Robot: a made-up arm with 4 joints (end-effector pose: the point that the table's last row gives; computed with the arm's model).
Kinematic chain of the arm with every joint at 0, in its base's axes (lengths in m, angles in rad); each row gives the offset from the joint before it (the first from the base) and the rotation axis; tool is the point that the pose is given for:
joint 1: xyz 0 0 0.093 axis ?
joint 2: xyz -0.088 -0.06 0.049 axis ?
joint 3: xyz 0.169 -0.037 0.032 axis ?
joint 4: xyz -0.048 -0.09 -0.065 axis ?
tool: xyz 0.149 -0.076 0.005
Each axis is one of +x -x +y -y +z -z.
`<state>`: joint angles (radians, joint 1 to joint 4).
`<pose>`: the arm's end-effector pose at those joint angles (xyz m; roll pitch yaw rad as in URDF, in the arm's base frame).
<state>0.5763 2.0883 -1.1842 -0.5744</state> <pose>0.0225 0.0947 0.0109 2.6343 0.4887 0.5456</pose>
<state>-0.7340 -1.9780 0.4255 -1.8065</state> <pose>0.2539 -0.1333 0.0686 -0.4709 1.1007 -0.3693</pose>
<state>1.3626 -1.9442 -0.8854 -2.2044</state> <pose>-0.1937 -0.0972 0.2433 -2.3899 -0.8762 2.6847</pose>
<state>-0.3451 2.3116 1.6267 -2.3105</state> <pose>0.1650 -0.0364 0.2040 -1.2711 -0.7927 -1.2868</pose>
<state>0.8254 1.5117 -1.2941 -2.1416</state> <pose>0.1164 0.0307 0.0638 -2.6157 0.4674 -0.0637</pose>
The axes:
joint 1: -y
joint 2: +x
joint 3: +z
joint 4: -x

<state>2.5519 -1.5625 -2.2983 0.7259</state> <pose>0.0408 -0.0390 -0.0139 -2.3469 1.4328 -0.0451</pose>
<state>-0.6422 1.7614 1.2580 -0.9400</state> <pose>0.2449 0.0267 0.0127 2.6955 -0.5990 -0.2200</pose>
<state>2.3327 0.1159 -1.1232 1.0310</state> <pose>-0.0536 -0.2449 0.0587 1.3773 -0.3953 -1.8152</pose>
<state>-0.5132 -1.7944 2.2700 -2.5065</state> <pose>0.0390 -0.1535 0.0801 -1.9995 0.3407 -2.9605</pose>
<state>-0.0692 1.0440 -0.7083 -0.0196</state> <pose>0.0382 -0.1496 -0.0737 0.9022 0.6605 -0.4270</pose>
